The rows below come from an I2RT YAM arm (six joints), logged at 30 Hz.
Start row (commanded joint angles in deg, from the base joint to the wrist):
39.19 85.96 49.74 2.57 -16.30 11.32
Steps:
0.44 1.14 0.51 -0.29 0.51 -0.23
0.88 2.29 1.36 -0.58 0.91 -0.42
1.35 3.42 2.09 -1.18 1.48 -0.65
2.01 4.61 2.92 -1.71 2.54 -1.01
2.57 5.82 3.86 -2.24 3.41 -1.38
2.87 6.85 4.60 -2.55 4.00 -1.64
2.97 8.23 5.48 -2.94 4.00 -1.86
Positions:
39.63 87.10 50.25 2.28 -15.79 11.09
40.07 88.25 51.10 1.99 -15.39 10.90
40.54 89.38 51.83 1.39 -14.82 10.67
41.20 90.57 52.66 0.86 -13.76 10.31
41.76 91.78 53.60 0.33 -12.89 9.94
42.06 92.81 54.34 0.02 -12.30 9.68
42.16 94.19 55.22 -0.37 -12.30 9.46

